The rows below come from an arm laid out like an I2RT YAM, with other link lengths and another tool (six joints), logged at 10 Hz.
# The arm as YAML. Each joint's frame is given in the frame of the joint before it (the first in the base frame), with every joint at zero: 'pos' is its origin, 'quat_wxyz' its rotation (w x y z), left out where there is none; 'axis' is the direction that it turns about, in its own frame. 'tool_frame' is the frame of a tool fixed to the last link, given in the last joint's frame.
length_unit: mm
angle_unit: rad
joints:
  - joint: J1
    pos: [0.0, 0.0, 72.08]
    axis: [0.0, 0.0, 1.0]
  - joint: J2
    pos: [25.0, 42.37, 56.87]
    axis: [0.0, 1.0, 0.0]
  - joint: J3
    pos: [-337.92, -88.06, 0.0]
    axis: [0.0, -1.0, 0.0]
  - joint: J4
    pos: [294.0, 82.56, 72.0]
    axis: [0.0, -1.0, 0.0]
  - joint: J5
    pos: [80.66, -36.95, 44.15]
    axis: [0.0, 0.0, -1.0]
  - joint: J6
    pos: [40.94, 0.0, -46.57]
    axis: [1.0, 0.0, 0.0]
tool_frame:
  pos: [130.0, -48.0, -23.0]
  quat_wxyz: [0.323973, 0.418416, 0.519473, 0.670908]
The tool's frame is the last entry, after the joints.
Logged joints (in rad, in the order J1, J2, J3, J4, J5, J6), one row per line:
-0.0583, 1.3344, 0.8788, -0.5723, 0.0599, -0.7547
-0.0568, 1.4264, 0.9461, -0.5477, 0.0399, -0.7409
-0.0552, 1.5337, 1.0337, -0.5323, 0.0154, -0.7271
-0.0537, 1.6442, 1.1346, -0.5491, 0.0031, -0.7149
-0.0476, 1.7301, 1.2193, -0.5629, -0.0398, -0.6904
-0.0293, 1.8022, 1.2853, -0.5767, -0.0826, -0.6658
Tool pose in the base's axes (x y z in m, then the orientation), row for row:
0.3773, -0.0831, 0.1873, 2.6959, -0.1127, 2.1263
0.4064, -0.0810, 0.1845, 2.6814, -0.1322, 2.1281
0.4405, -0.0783, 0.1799, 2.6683, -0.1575, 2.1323
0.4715, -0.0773, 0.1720, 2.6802, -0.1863, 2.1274
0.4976, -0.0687, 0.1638, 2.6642, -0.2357, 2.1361
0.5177, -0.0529, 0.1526, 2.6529, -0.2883, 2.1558
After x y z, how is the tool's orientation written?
As angles about the fixed x, y, z axes (roll, pitch, yaw), in radians.
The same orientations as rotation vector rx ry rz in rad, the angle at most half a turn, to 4 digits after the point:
1.4664, 2.5586, 0.6648
1.4723, 2.5580, 0.6992
1.4797, 2.5624, 0.7374
1.5072, 2.5781, 0.7485
1.5245, 2.5927, 0.8126
-1.5144, -2.5903, -0.8646

